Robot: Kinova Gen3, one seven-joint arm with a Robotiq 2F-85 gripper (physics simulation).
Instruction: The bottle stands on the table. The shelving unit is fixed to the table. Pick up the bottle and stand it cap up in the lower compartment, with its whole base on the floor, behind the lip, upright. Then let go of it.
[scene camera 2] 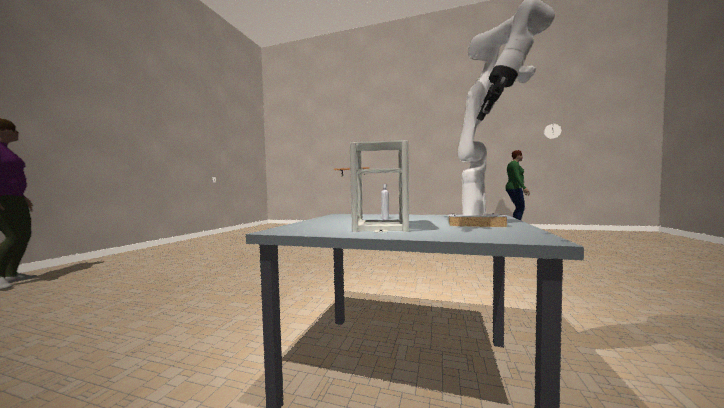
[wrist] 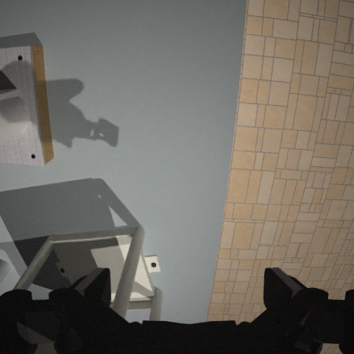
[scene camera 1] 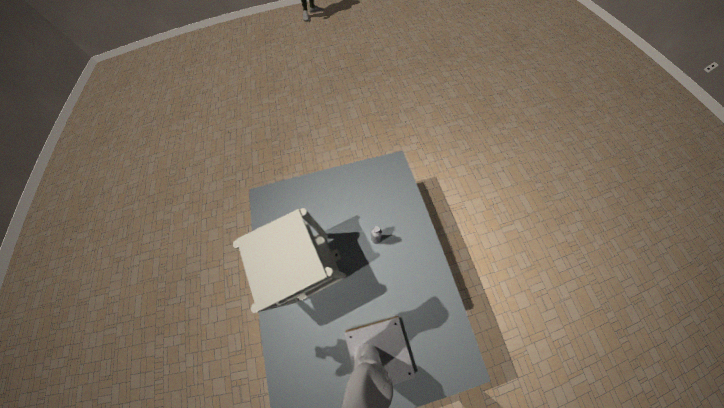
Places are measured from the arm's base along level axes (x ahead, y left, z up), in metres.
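Where they show: gripper, fingertip midpoint: (scene camera 2: pixel 482 116); arm's base, link origin: (scene camera 2: pixel 473 215) (scene camera 1: pixel 366 356).
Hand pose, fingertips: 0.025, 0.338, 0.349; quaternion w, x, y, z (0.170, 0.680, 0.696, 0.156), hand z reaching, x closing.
Note:
Each offset is from my fingertips to the top centre of the thing, as dx, dy, dz. Level surfaces: height alone.
The bottle {+0.407, -0.515, -0.198} (scene camera 1: pixel 376 234) (scene camera 2: pixel 385 203) is pale grey and stands upright, cap up, on the blue-grey table {dz -0.392} (scene camera 1: pixel 354 182) (scene camera 2: pixel 303 235) (wrist: pixel 190 125). It stands outside the shelving unit and shows through its frame in scene camera 2. The off-white shelving unit {+0.374, -0.200, -0.037} (scene camera 1: pixel 283 261) (scene camera 2: pixel 354 187) (wrist: pixel 131 265) has corner posts, a top panel and a low compartment floor with a lip. Its top hides most of the inside in scene camera 1. My gripper (scene camera 2: pixel 480 117) (wrist: pixel 186 286) is open and empty, high above the table and away from the bottle. The gripper does not show in scene camera 1.
The arm's base plate (scene camera 1: pixel 377 331) (scene camera 2: pixel 477 221) (wrist: pixel 42 100) is on the table, beside the shelving unit. The unit's posts and crossbars frame its openings. A small mounting tab (wrist: pixel 152 264) sits at the unit's foot. Two people stand on the room floor away from the table.

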